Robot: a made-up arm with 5 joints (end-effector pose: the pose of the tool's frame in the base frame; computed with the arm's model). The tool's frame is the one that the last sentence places.
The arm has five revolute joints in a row. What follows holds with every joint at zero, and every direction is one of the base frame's.
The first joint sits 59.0 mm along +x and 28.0 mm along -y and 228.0 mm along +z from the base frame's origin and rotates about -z.
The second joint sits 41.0 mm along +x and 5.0 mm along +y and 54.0 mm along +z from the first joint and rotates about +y.
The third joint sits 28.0 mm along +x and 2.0 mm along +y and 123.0 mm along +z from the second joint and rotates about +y.
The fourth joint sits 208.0 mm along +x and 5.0 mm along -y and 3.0 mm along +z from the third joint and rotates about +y.
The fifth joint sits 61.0 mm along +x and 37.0 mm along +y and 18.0 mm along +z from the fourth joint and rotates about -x.
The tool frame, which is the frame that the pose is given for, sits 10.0 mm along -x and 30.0 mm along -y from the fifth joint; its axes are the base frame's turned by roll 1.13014, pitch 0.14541 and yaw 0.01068 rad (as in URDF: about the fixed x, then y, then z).
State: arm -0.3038 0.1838 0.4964 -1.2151 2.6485
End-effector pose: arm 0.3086 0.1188 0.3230 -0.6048 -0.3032 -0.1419 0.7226
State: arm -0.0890 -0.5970 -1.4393 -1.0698 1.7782
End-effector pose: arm -0.0981 0.0033 0.5385 0.1078 -0.9411 -0.3175 0.0447
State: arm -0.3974 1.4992 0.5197 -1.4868 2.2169
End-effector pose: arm 0.1692 0.0802 0.0844 -0.5507 0.1159 0.2268 0.7949
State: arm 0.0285 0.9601 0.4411 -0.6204 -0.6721
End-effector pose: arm 0.2910 -0.0191 0.0887 0.7228 0.2920 -0.3157 0.5410
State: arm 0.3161 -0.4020 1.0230 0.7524 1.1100
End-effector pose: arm 0.2985 -0.0793 0.2464 0.0718 0.6573 -0.1720 0.7302
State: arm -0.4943 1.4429 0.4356 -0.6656 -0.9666
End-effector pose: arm 0.1525 0.0473 0.0207 0.6040 0.5068 -0.3881 0.4771
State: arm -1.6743 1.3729 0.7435 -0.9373 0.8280
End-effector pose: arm 0.0282 0.0877 0.0675 -0.3729 0.4609 0.5025 0.6293
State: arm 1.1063 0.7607 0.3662 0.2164 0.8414
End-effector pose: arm 0.2054 -0.2778 0.1247 0.4058 0.5123 -0.5055 0.5633
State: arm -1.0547 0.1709 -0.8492 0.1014 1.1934
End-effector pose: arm 0.1666 0.2183 0.5976 0.1158 -0.2232 0.4245 0.8698
